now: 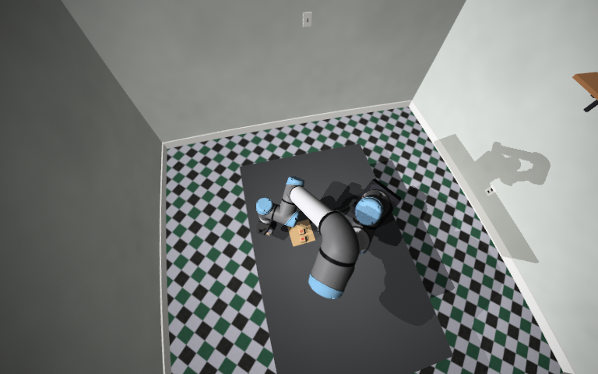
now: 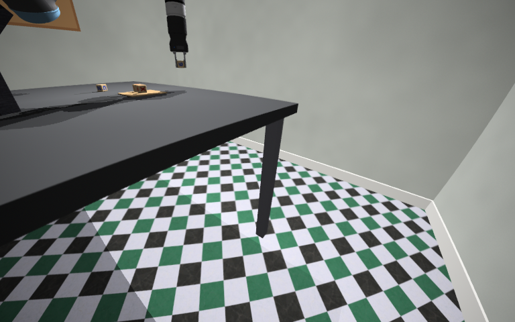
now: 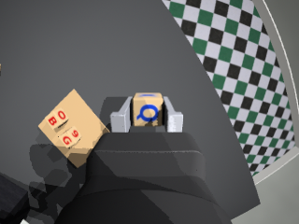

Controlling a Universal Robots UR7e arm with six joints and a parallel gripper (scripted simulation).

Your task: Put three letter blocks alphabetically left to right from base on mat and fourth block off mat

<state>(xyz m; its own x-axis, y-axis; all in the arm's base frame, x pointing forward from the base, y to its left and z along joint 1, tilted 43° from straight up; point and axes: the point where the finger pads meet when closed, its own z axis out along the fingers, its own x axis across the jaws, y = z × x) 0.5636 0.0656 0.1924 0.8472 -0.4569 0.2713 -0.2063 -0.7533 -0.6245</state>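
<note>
My hand is 18 cm past the G block, 5 cm to the left of it and 10 cm above it. Round my hand: mat 18 cm behind, 5 cm to the right, 12 cm below.
</note>
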